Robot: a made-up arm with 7 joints.
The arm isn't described. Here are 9 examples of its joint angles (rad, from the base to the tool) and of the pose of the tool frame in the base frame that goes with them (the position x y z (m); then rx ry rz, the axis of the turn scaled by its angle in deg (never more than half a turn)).
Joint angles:
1: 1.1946 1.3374 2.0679 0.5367 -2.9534 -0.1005 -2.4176
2: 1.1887 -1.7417 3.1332 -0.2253 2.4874 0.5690 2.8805
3: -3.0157 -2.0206 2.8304 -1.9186 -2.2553 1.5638 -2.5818
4: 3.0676 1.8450 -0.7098 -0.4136 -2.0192 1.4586 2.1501
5: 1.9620 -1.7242 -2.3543 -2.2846 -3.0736 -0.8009 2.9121
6: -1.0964 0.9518 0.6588 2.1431 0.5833 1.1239 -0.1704
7: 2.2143 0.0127 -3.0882 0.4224 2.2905 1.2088 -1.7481
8: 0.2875 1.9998 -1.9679 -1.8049 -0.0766 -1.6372 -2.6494
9: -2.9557 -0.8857 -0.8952 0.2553 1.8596 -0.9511 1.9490
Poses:
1: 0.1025 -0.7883 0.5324 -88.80 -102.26 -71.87
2: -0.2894 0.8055 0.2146 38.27 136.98 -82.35
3: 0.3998 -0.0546 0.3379 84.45 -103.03 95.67
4: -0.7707 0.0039 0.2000 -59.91 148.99 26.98
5: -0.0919 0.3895 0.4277 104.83 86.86 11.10
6: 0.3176 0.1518 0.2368 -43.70 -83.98 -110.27
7: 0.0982 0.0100 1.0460 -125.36 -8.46 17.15
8: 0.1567 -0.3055 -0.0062 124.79 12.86 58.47
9: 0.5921 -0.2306 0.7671 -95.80 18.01 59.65
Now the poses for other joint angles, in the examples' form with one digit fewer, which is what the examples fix.
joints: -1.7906 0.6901 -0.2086 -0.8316 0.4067 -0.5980 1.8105
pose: 0.022 0.214 0.973 -139.1 23.3 18.1
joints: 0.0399 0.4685 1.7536 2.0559 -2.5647 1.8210 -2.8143
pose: 0.170 -0.305 0.615 73.2 -111.1 -59.4
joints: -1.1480 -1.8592 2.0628 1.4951 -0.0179 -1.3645 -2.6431
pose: 0.040 -0.601 -0.091 -51.9 -71.2 -121.2
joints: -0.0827 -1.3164 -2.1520 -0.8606 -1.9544 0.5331 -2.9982
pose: -0.634 -0.342 0.547 -81.6 -81.3 -90.0
